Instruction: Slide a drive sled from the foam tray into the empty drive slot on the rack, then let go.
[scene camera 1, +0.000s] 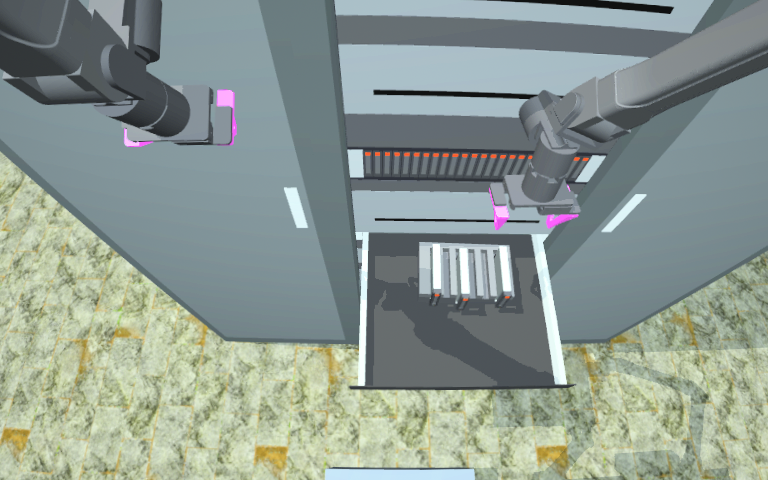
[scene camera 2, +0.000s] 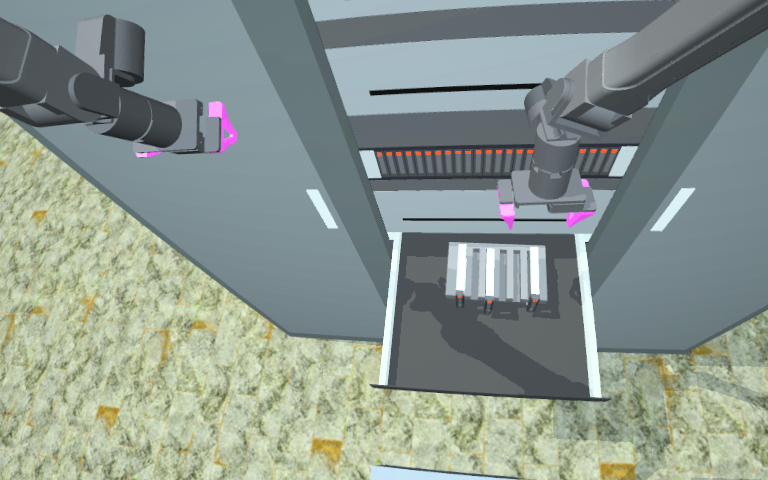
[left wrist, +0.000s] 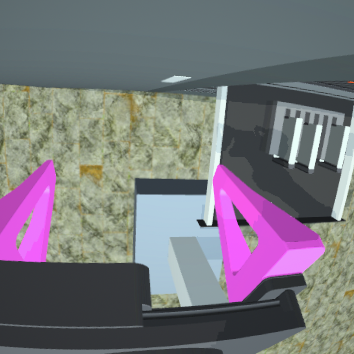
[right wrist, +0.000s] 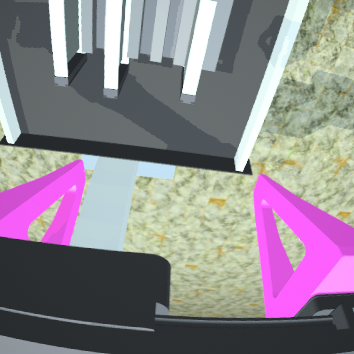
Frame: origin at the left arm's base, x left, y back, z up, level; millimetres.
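Where they show: left gripper, fingertip midpoint: (scene camera 1: 201, 130) (scene camera 2: 207, 139) (left wrist: 136, 169); right gripper, fingertip midpoint: (scene camera 1: 522, 226) (scene camera 2: 538, 225) (right wrist: 170, 175).
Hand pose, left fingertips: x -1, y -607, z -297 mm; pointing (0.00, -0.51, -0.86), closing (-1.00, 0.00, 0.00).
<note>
After its pixels a point has its place.
Three white drive sleds (scene camera 1: 436, 268) {y -575, x -375, z -691 mm} (scene camera 2: 489, 271) {y -571, x -434, z -691 mm} (left wrist: 315, 145) {y -574, x -436, z -691 mm} (right wrist: 112, 55) {y -559, x -436, z -692 mm} with orange-tipped front ends stand upright in the grey slotted foam tray (scene camera 1: 424, 274) {y -584, x -355, z -746 mm} (scene camera 2: 451, 274) {y -586, x -353, z -747 mm}, inside the pulled-out drawer. The rack's drive row (scene camera 1: 441, 164) {y -700, x -367, z -492 mm} (scene camera 2: 453, 164) {y -701, x -362, z -500 mm} has many dark drives with orange tabs. The right arm's wrist hides a stretch of this row toward its right end; no empty slot shows in the visible part. My right gripper (scene camera 1: 524, 225) {y -576, x -508, z -507 mm} (scene camera 2: 540, 225) {y -576, x -508, z -507 mm} (right wrist: 170, 175) {y -576, x -508, z -507 mm} is open and empty, above the tray's back right. My left gripper (scene camera 1: 184, 135) {y -607, x 0, z -297 mm} (scene camera 2: 188, 146) (left wrist: 136, 169) {y -607, x 0, z -297 mm} is open and empty, far left of the drawer.
The drawer (scene camera 1: 365, 339) {y -439, x -223, z -771 mm} (scene camera 2: 387, 339) {y -437, x -219, z -769 mm} (left wrist: 216, 150) {y -535, x -214, z -769 mm} (right wrist: 270, 95) {y -499, x -652, z -769 mm} has raised pale side walls and a dark front lip. Large grey-green cabinet panels (scene camera 1: 169, 226) {y -681, x 247, z -710 mm} (scene camera 2: 198, 226) {y -681, x 293, z -704 mm} flank the rack on both sides. A pale blue surface (scene camera 1: 399, 474) {y -142, x -330, z -1508 mm} (left wrist: 155, 220) {y -7, x -177, z -1507 mm} lies in front of the drawer.
</note>
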